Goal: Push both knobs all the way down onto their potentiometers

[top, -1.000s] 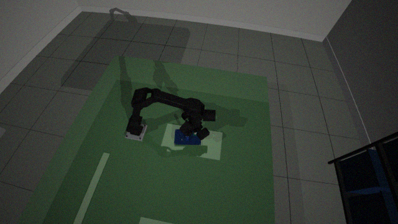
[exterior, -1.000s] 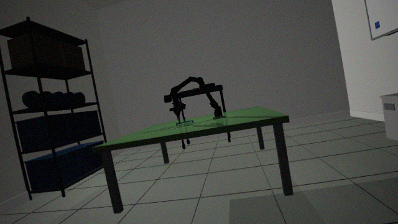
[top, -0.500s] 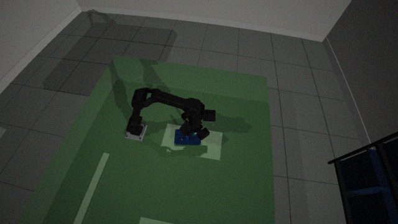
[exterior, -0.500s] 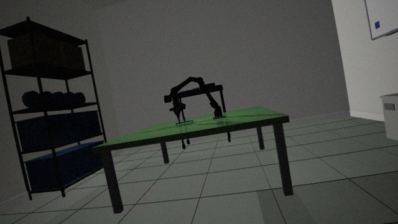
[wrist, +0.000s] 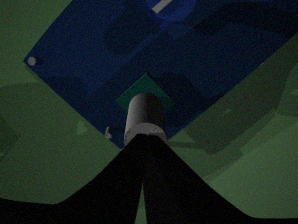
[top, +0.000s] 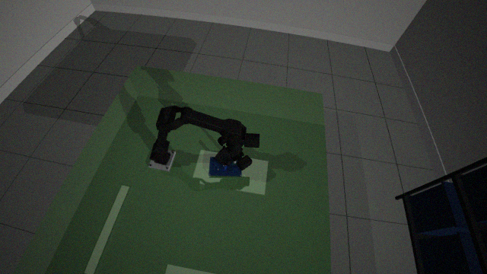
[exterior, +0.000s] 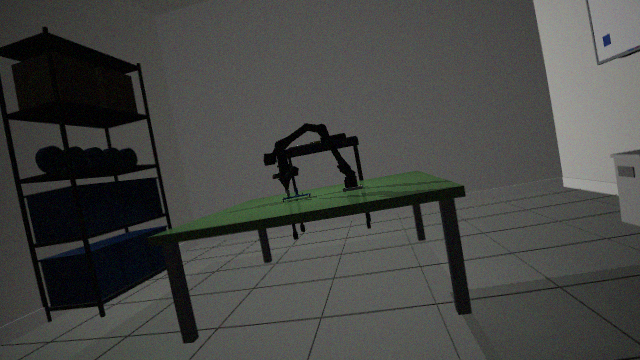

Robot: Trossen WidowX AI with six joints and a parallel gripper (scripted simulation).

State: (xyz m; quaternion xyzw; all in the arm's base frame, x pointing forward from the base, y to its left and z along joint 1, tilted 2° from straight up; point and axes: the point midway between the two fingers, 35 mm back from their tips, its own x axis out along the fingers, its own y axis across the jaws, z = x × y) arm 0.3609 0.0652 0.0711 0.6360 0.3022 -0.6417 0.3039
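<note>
Right now the pale knob is 1 cm below my gripper tip.
</note>
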